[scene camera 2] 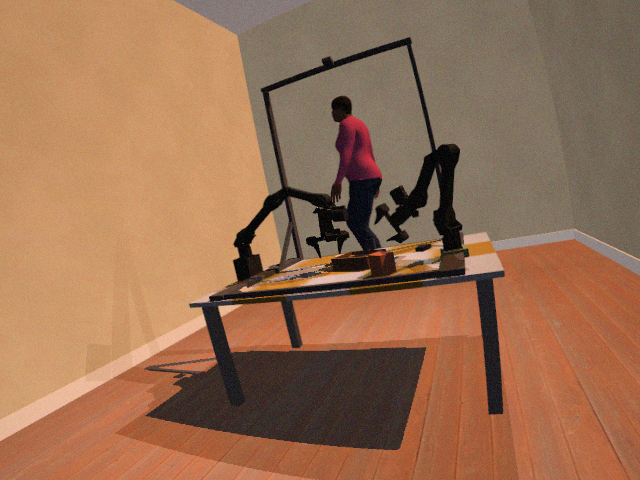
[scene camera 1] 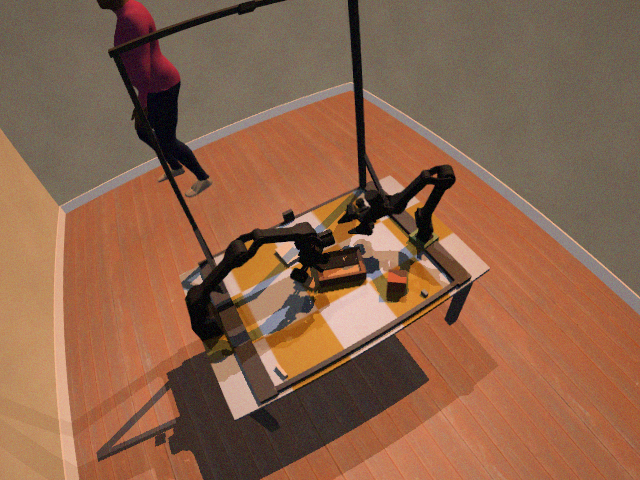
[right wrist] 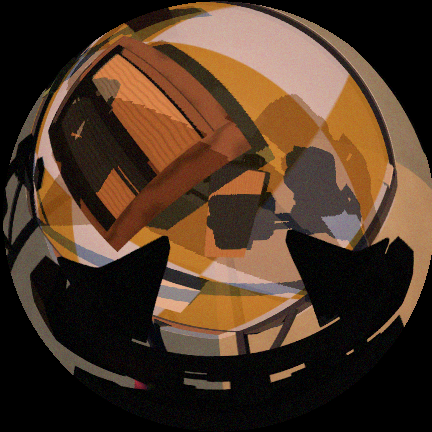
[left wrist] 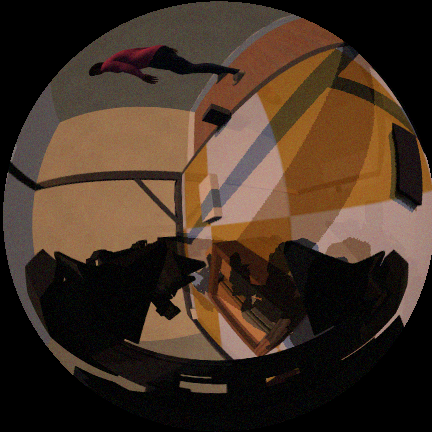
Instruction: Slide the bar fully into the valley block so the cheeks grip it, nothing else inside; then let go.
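Seen in the pictures: left gripper, fingertip midpoint: [scene camera 2: 380, 232] [scene camera 1: 342, 227] [left wrist: 227, 247]; right gripper, fingertip midpoint: [scene camera 2: 330, 256] [scene camera 1: 307, 273] [right wrist: 229, 239] [left wrist: 199, 271]; left arm's base, origin of the base link: [scene camera 2: 453, 248] [scene camera 1: 424, 235]; right arm's base, origin of the base link: [scene camera 2: 246, 256] [scene camera 1: 201, 314].
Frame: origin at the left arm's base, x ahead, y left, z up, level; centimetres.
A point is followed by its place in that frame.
A brown-walled block [scene camera 1: 341, 282] @(x 43.3, y -6.0, z -1.9 cm) [scene camera 2: 346, 262] @(x 43.8, y -6.3, z 0.3 cm) [right wrist: 190, 165] @(x 48.6, y -12.7, z 2.1 cm), apparently the valley block, stands mid-table with wooden slabs and a dark groove between its walls. It also shows in the left wrist view [left wrist: 215, 275] @(x 45.9, y -16.0, z 1.8 cm). A short wooden block [right wrist: 235, 215] @(x 54.1, y -15.9, z -1.4 cm) appears to lie on the table outside its corner, beneath my right gripper [scene camera 1: 312, 269] @(x 53.0, y -16.1, z 2.5 cm) [scene camera 2: 329, 253] @(x 53.0, y -16.1, z 2.5 cm) [right wrist: 227, 236] @(x 53.0, y -16.1, z 2.5 cm), which is open with apart fingers. I cannot tell whether this block is the bar. My left gripper [scene camera 1: 345, 227] @(x 29.3, y -21.9, z 8.4 cm) [scene camera 2: 382, 231] @(x 29.3, y -21.9, z 8.4 cm) [left wrist: 227, 247] @(x 29.3, y -21.9, z 8.4 cm) is open and empty, raised behind the valley block.
An orange-topped block [scene camera 1: 397, 290] @(x 28.6, y 12.4, z -1.4 cm) [scene camera 2: 382, 262] @(x 26.1, y 14.2, z 1.9 cm) stands to the right of the valley block. A pale block [scene camera 1: 287, 254] @(x 52.9, y -32.8, z -0.9 cm) [left wrist: 210, 197] @(x 49.2, y -32.9, z -0.9 cm) lies behind it. A dark cube [scene camera 1: 287, 214] @(x 40.6, y -51.1, z 2.2 cm) [left wrist: 216, 115] @(x 39.2, y -50.7, z 0.2 cm) is at the back edge. A dark flat box [left wrist: 407, 167] lies at the right of the left wrist view.
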